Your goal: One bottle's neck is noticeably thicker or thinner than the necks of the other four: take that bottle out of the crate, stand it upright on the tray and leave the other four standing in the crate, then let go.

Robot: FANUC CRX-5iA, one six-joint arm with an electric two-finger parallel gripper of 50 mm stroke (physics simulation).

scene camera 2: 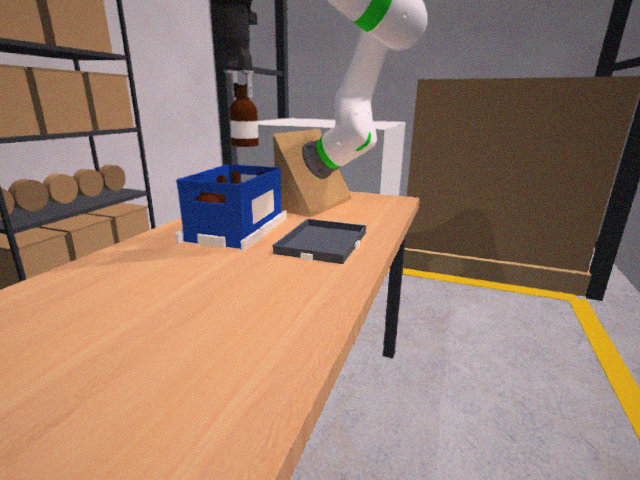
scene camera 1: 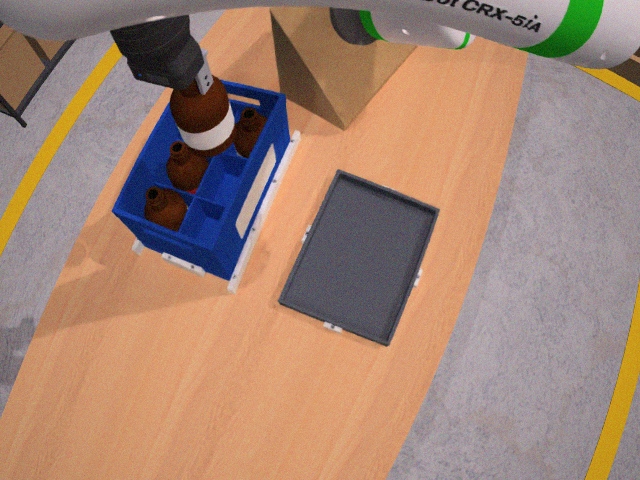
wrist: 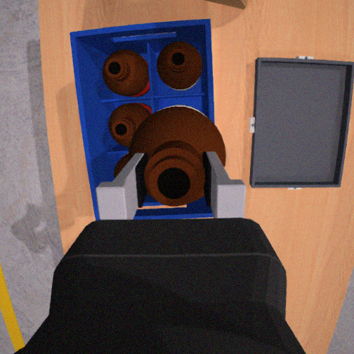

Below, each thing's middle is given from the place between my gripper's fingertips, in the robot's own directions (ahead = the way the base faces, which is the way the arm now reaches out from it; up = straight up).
Right now the brown bottle [scene camera 1: 206,123] is 50 mm below my hand.
